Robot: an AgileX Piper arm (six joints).
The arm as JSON. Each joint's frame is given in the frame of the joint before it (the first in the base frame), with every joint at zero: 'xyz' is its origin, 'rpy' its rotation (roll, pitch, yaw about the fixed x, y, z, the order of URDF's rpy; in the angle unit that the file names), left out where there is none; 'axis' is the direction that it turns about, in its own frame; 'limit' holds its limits. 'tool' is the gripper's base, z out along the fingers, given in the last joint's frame.
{
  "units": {
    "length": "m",
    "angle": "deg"
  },
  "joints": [
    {
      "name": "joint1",
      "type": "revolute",
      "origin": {
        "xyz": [
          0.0,
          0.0,
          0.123
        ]
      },
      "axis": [
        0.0,
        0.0,
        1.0
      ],
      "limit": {
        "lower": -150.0,
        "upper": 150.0
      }
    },
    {
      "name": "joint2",
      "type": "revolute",
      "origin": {
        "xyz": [
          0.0,
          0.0,
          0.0
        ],
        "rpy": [
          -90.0,
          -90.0,
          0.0
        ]
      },
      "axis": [
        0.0,
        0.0,
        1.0
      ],
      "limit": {
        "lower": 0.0,
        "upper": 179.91
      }
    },
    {
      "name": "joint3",
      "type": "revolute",
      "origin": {
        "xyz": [
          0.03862,
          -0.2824,
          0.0
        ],
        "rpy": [
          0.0,
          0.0,
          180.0
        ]
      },
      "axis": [
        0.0,
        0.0,
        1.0
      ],
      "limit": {
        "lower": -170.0,
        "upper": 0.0
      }
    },
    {
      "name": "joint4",
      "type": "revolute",
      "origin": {
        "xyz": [
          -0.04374,
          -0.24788,
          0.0
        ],
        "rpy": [
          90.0,
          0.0,
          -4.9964
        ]
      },
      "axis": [
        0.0,
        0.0,
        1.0
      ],
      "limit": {
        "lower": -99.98,
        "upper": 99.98
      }
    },
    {
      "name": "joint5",
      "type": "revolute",
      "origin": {
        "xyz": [
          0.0,
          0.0,
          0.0
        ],
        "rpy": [
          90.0,
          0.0,
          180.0
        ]
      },
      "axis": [
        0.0,
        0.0,
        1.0
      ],
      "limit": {
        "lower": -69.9,
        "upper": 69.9
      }
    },
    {
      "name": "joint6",
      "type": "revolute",
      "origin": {
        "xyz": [
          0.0,
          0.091,
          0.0
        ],
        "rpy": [
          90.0,
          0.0,
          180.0
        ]
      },
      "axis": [
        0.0,
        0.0,
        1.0
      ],
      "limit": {
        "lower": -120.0,
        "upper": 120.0
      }
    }
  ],
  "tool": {
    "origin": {
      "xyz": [
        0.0,
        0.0,
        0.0
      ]
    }
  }
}
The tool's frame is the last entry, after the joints.
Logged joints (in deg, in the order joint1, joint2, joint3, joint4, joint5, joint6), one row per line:
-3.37 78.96 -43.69 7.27 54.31 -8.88
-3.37 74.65 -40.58 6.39 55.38 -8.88
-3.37 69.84 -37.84 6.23 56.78 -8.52
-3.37 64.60 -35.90 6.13 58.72 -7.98
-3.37 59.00 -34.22 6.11 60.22 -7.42
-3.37 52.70 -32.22 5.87 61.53 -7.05
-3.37 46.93 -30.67 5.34 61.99 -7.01
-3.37 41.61 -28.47 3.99 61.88 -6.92
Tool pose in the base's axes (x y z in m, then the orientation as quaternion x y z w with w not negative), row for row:
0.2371 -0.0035 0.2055 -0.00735 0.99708 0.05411 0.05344
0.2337 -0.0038 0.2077 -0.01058 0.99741 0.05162 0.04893
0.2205 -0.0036 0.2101 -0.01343 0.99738 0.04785 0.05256
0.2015 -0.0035 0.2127 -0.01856 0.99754 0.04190 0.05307
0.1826 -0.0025 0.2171 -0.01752 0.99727 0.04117 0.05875
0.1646 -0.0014 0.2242 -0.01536 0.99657 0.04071 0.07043
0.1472 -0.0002 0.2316 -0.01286 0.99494 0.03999 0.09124
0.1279 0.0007 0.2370 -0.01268 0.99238 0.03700 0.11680
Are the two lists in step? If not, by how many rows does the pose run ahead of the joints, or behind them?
The pose runs 2 rows behind the joints: the pose in row i belongs to the joints in row i - 2.
